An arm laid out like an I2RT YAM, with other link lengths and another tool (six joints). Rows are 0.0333 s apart.
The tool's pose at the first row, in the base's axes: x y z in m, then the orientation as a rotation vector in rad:
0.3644, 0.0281, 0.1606, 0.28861, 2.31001, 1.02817
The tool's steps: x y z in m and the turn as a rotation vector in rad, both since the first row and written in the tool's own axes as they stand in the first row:
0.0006, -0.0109, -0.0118, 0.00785, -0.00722, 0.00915
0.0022, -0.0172, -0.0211, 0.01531, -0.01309, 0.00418
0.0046, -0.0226, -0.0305, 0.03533, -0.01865, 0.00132
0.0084, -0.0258, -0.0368, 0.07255, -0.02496, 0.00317
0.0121, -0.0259, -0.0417, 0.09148, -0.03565, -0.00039
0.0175, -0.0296, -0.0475, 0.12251, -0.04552, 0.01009
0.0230, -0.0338, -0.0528, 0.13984, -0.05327, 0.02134
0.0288, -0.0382, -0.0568, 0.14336, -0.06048, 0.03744
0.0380, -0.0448, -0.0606, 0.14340, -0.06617, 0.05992
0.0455, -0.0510, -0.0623, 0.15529, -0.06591, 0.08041
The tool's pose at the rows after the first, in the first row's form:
0.3573, 0.0138, 0.1586, 0.30581, 2.30877, 1.02114
0.3508, 0.0046, 0.1582, 0.30553, 2.30739, 1.00815
0.3435, -0.0038, 0.1582, 0.31257, 2.31344, 0.98211
0.3368, -0.0082, 0.1576, 0.33226, 2.32831, 0.93843
0.3309, -0.0097, 0.1585, 0.34018, 2.32845, 0.91136
0.3233, -0.0135, 0.1565, 0.36898, 2.33644, 0.87733
0.3159, -0.0173, 0.1539, 0.39237, 2.33899, 0.86000
0.3090, -0.0203, 0.1503, 0.41584, 2.33520, 0.86097
0.2996, -0.0233, 0.1436, 0.44488, 2.33123, 0.86935
0.2928, -0.0254, 0.1367, 0.47380, 2.33838, 0.86505

